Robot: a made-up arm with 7 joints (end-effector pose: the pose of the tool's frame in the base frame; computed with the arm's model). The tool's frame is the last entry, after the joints.
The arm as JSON. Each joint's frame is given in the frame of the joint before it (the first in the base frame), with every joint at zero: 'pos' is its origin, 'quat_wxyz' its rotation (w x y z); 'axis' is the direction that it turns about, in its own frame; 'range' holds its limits. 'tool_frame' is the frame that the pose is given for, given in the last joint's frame.
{
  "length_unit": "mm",
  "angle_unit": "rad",
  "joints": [
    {
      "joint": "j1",
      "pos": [
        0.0,
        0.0,
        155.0
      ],
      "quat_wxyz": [
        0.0,
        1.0,
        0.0,
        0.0
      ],
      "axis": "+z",
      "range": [
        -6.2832,
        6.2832
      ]
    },
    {
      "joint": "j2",
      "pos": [
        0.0,
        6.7,
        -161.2
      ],
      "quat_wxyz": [
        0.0,
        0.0,
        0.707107,
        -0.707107
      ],
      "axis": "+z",
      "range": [
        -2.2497,
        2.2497
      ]
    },
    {
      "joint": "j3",
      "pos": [
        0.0,
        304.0,
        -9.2
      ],
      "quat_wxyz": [
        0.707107,
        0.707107,
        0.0,
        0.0
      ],
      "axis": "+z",
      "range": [
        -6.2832,
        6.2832
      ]
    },
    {
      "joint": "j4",
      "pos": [
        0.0,
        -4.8,
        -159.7
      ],
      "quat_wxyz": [
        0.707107,
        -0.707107,
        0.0,
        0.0
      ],
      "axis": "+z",
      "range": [
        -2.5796,
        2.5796
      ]
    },
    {
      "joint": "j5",
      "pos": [
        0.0,
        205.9,
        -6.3
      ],
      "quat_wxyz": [
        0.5,
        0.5,
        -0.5,
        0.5
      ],
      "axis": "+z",
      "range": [
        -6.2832,
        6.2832
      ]
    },
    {
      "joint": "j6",
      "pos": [
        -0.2,
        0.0,
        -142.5
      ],
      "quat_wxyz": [
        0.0,
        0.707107,
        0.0,
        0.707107
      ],
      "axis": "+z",
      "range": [
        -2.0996,
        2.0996
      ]
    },
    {
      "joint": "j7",
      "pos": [
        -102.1,
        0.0,
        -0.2
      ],
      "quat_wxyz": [
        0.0,
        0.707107,
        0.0,
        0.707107
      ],
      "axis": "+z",
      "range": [
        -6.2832,
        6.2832
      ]
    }
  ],
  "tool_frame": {
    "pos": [
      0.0,
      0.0,
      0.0
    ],
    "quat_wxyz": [
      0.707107,
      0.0,
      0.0,
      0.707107
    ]
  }
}
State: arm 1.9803 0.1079 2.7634 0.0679 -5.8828 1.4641 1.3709
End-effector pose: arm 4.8 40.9 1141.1 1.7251 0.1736 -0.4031
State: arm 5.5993 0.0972 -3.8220 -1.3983 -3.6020 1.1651 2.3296
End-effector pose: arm 72.9 414.0 734.8 0.7131 0.0647 0.4834
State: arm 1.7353 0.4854 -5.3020 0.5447 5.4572 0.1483 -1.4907
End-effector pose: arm -298.0 -469.4 998.8 -2.1088 -0.1709 -0.5939
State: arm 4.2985 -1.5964 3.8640 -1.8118 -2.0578 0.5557 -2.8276
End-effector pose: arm 429.9 -185.8 595.8 -2.7120 -1.2604 -2.7056
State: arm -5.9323 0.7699 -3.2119 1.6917 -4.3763 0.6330 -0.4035
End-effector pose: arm -2.7 24.1 928.2 2.3824 0.3982 0.8718
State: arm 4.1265 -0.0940 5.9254 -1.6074 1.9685 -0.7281 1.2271
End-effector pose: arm 350.9 -318.2 749.1 3.0429 1.4270 -1.4033
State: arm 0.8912 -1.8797 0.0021 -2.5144 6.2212 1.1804 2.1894
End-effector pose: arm -81.3 67.3 -35.5 0.0935 0.0082 -1.8640
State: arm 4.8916 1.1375 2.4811 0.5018 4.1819 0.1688 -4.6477
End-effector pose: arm 271.9 676.0 825.3 2.2036 -0.1384 -0.7398
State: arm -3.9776 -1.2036 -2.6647 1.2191 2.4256 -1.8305 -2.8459
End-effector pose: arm 456.5 375.8 202.4 -0.5242 -0.8709 -2.3971
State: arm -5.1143 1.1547 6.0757 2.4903 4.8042 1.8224 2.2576
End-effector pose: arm 197.9 -188.7 245.4 -2.0299 0.1487 1.9397
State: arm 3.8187 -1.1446 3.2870 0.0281 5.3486 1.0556 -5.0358
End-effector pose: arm 675.6 -458.3 606.2 0.8384 0.9793 -2.1637
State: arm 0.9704 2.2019 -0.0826 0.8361 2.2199 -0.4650 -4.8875
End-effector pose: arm 254.3 -304.1 -394.9 0.4696 -0.0431 -0.5302
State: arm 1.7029 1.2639 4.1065 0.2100 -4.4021 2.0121 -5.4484
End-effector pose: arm -29.8 -753.0 490.0 -0.1483 0.1466 2.5471
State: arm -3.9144 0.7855 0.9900 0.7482 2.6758 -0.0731 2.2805
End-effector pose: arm -678.4 -270.4 757.9 -1.8631 0.8773 -1.6683
